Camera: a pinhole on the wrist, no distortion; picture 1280 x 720 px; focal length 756.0 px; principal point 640.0 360.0 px. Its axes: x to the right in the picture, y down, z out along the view. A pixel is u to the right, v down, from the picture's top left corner.
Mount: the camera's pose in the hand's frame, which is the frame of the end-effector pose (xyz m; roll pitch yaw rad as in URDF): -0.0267 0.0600 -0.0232 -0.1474 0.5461 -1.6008
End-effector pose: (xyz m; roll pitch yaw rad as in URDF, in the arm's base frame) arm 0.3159 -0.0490 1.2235 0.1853 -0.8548 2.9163
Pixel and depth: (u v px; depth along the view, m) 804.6 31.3 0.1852
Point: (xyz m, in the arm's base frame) 0.4690 0.0138 1.2308
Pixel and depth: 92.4 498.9 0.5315
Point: 0.6790 -0.1353 1.7467
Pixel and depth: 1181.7 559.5 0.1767
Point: 0.3439 0.0935 1.2719
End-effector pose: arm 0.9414 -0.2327 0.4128 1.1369 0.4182 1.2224
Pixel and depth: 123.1 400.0 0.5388
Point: 1.5057 -0.2075 0.6982
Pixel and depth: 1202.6 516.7 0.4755
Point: 1.2769 -0.3902 0.0312
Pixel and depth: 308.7 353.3 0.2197
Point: 1.1284 -0.2482 0.5170
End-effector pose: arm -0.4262 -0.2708 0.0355 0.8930 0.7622 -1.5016
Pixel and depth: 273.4 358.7 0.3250
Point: -0.6569 -0.4598 0.1881
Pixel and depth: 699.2 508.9 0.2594
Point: -0.6163 -0.3552 0.0267
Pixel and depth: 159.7 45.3 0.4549
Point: -0.7920 -0.4554 0.4151
